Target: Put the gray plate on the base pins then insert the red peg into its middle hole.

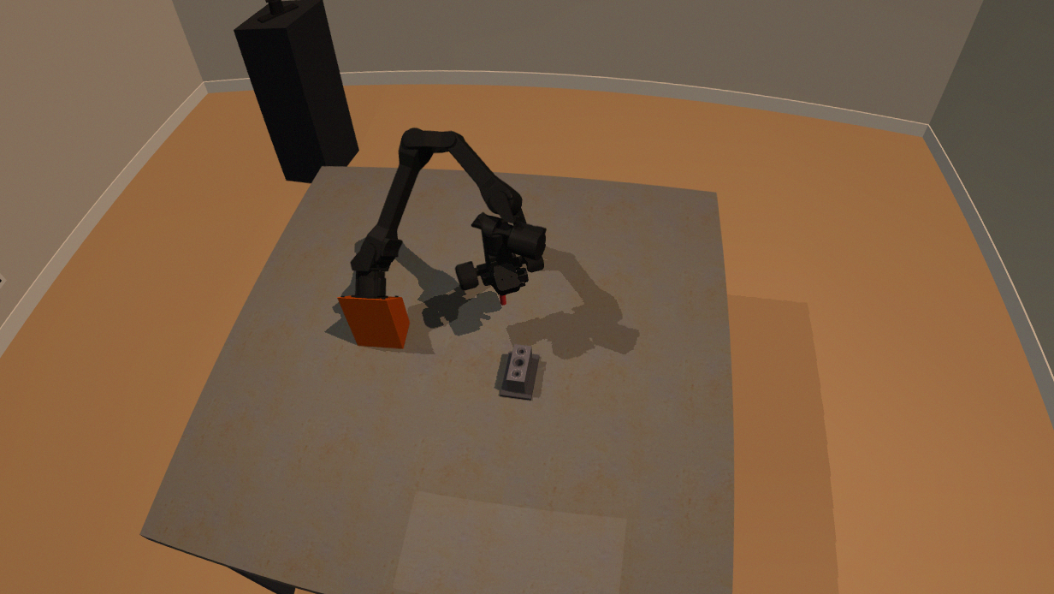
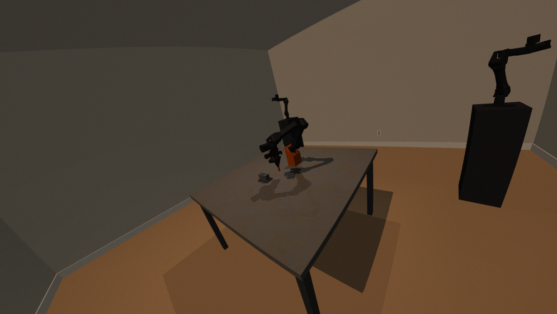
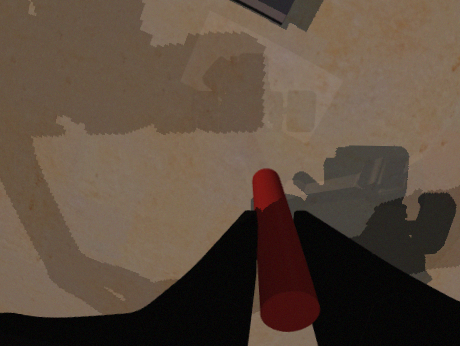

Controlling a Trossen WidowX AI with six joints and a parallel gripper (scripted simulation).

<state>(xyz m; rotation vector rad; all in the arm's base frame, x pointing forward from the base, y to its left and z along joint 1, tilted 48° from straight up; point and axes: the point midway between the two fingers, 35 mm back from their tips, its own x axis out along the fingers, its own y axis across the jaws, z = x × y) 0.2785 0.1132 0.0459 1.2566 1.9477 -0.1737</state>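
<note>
Right now the gray plate is 80 mm ahead of my gripper tip, 140 mm to the right of it and 70 mm below it. Also, from my gripper tip: red peg (right at my gripper tip); then base (80 mm ahead, 140 mm to the right, 110 mm below).
</note>
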